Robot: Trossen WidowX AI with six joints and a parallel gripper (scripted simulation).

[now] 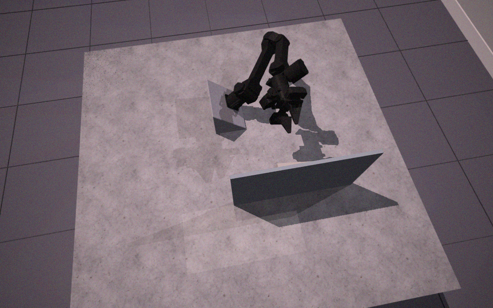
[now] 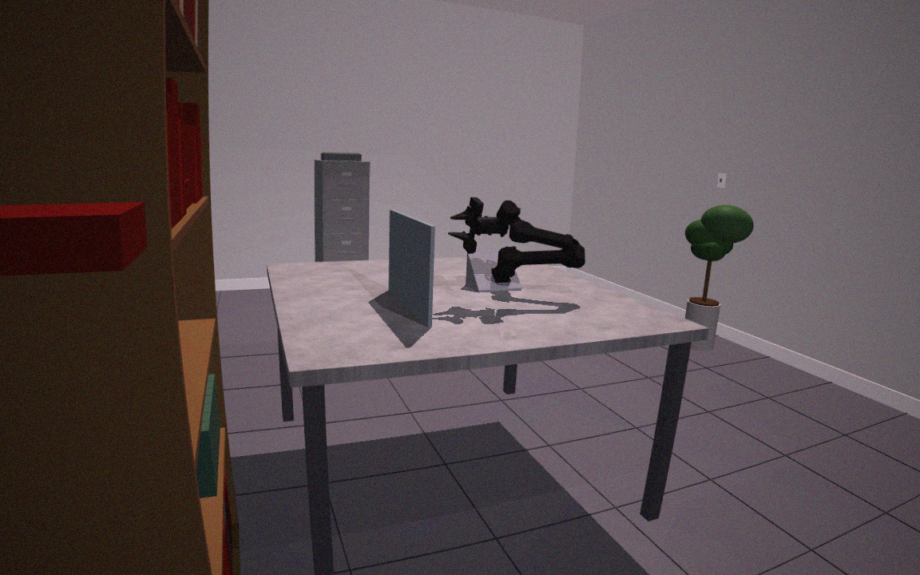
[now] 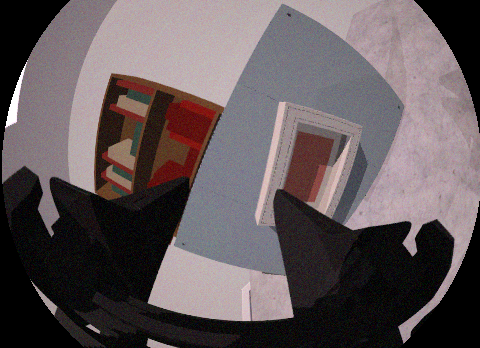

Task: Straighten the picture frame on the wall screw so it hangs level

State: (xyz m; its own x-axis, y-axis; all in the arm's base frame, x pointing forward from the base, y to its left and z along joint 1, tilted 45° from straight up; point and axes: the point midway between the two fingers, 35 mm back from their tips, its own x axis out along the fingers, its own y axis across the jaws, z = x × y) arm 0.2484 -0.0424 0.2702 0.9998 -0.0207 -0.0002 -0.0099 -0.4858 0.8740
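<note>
The picture frame lies 120 mm ahead of my gripper tip, 10 mm to the right of it and 110 mm below it. Also, from my gripper tip: wall panel (130 mm ahead, 120 mm below).
</note>
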